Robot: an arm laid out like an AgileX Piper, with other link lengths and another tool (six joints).
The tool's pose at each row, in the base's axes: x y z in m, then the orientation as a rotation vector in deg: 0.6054 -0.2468 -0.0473 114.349 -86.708 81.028; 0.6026 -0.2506 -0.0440 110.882 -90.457 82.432; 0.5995 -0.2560 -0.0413 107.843 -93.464 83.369; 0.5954 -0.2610 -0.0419 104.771 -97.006 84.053; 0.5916 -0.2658 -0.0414 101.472 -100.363 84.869; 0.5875 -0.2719 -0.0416 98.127 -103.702 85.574; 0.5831 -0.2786 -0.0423 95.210 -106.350 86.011; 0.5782 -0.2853 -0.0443 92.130 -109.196 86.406
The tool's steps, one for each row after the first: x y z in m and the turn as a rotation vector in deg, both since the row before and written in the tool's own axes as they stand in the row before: 0.0050 0.0029 -0.0005 -0.853 1.323 3.299; 0.0056 0.0037 0.0009 -0.863 1.130 2.655; 0.0030 0.0054 0.0018 -0.978 0.835 3.005; 0.0040 0.0044 0.0015 -0.905 1.008 2.993; 0.0045 0.0051 0.0028 -0.921 0.952 3.004; 0.0048 0.0054 0.0035 -0.864 0.863 2.422; 0.0042 0.0063 0.0040 -0.903 0.820 2.613
